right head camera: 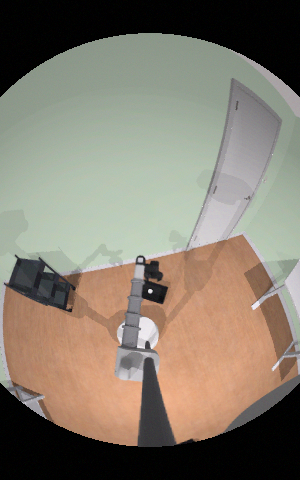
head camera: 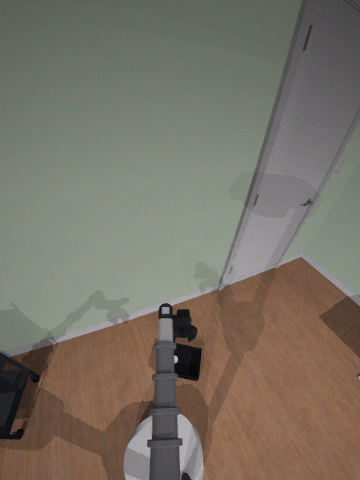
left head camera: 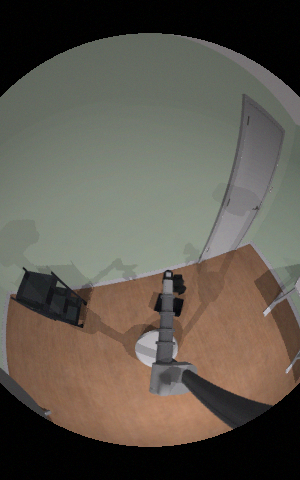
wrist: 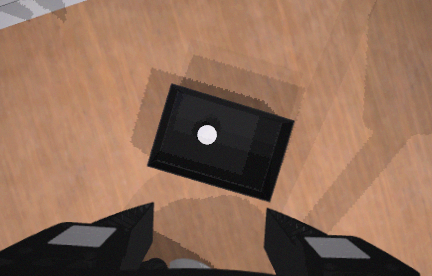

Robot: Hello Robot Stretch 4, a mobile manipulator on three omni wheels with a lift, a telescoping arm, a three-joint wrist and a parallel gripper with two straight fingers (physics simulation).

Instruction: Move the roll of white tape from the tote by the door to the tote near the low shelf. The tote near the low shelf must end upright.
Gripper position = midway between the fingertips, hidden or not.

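Note:
My gripper (wrist: 209,225) is visible. Also visible: a black tote (head camera: 189,358); a dark wheeled cart (left head camera: 37,291), (right head camera: 36,284); and a grey door (head camera: 305,138), (right head camera: 251,128). In the wrist view the dark wheeled cart is out of frame.

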